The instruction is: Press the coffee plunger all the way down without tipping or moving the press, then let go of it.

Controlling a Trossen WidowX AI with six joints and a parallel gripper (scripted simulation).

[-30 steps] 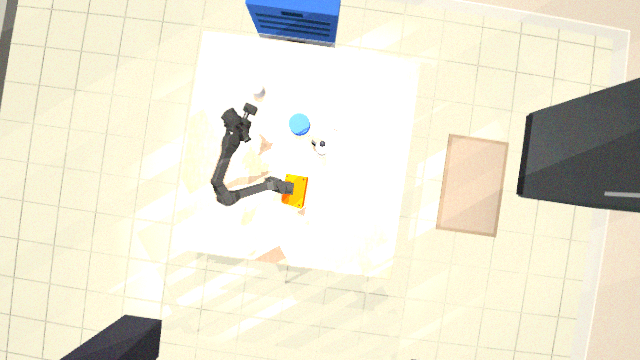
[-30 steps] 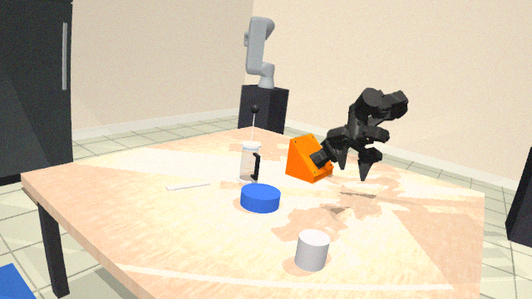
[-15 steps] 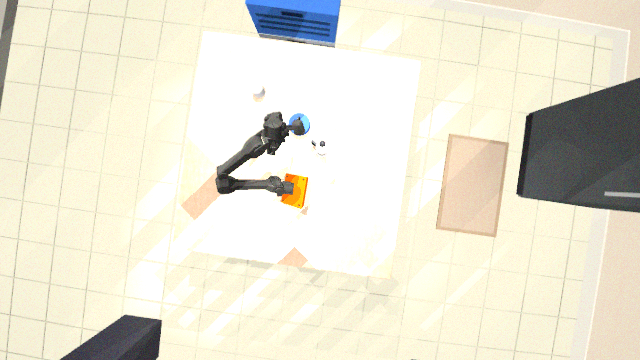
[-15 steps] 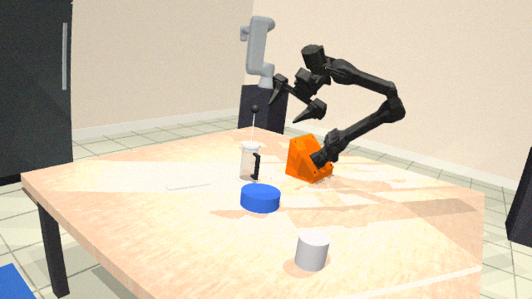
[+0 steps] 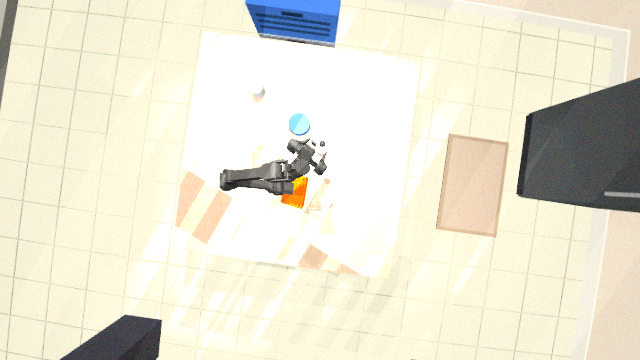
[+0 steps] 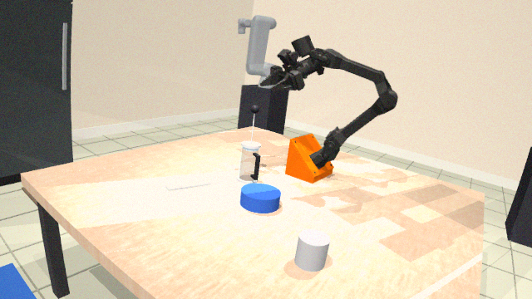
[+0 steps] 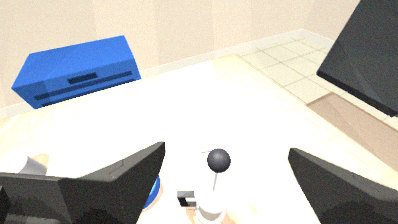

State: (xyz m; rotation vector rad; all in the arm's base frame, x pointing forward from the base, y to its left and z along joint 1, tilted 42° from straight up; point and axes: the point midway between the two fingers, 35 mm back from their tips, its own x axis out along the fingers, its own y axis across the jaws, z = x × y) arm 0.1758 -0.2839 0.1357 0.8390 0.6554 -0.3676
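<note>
My gripper tip is 210 mm above the coffee press and 30 mm short of it. From my gripper tip the other things lie so: blue disc 310 mm below, 150 mm ahead, 130 mm to the left.
</note>
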